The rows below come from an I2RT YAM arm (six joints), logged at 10 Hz.
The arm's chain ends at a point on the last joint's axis. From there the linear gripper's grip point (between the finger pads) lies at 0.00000 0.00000 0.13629 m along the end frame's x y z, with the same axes.
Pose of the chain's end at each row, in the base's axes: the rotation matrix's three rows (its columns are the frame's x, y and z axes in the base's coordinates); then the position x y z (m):
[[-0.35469 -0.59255 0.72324], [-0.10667 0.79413 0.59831], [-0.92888 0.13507 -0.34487]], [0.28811 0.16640 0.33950]
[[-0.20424 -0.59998 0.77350], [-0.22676 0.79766 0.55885], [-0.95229 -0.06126 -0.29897]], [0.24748 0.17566 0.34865]
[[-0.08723 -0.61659 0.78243], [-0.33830 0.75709 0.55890], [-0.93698 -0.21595 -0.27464]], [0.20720 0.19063 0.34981]
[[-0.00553 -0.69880 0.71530], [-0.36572 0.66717 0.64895], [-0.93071 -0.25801 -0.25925]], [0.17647 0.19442 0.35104]
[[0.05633 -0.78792 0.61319], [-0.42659 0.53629 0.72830], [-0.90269 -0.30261 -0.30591]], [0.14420 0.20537 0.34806]
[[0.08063 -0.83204 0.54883], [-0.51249 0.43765 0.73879], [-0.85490 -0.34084 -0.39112]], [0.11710 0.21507 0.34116]
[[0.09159 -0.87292 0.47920], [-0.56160 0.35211 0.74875], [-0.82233 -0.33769 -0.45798]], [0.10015 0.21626 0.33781]
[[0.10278 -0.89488 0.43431], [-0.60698 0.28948 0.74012], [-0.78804 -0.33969 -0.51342]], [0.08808 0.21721 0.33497]
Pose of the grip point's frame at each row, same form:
[[-0.35469 -0.59255 0.72324], [-0.10667 0.79413 0.59831], [-0.92888 0.13507 -0.34487]], [0.38668 0.24794 0.29250]
[[-0.20424 -0.59998 0.77350], [-0.22676 0.79766 0.55885], [-0.95229 -0.06126 -0.29897]], [0.35290 0.25183 0.30790]
[[-0.08723 -0.61659 0.78243], [-0.33830 0.75709 0.55890], [-0.93698 -0.21595 -0.27464]], [0.31384 0.26680 0.31238]
[[-0.00553 -0.69880 0.71530], [-0.36572 0.66717 0.64895], [-0.93071 -0.25801 -0.25925]], [0.27396 0.28287 0.31571]
[[0.05633 -0.78792 0.61319], [-0.42659 0.53629 0.72830], [-0.90269 -0.30261 -0.30591]], [0.22777 0.30463 0.30637]
[[0.08063 -0.83204 0.54883], [-0.51249 0.43765 0.73879], [-0.85490 -0.34084 -0.39112]], [0.19190 0.31576 0.28785]
[[0.09159 -0.87292 0.47920], [-0.56160 0.35211 0.74875], [-0.82233 -0.33769 -0.45798]], [0.16546 0.31831 0.27539]
[[0.10278 -0.89488 0.43431], [-0.60698 0.28948 0.74012], [-0.78804 -0.33969 -0.51342]], [0.14727 0.31808 0.26500]

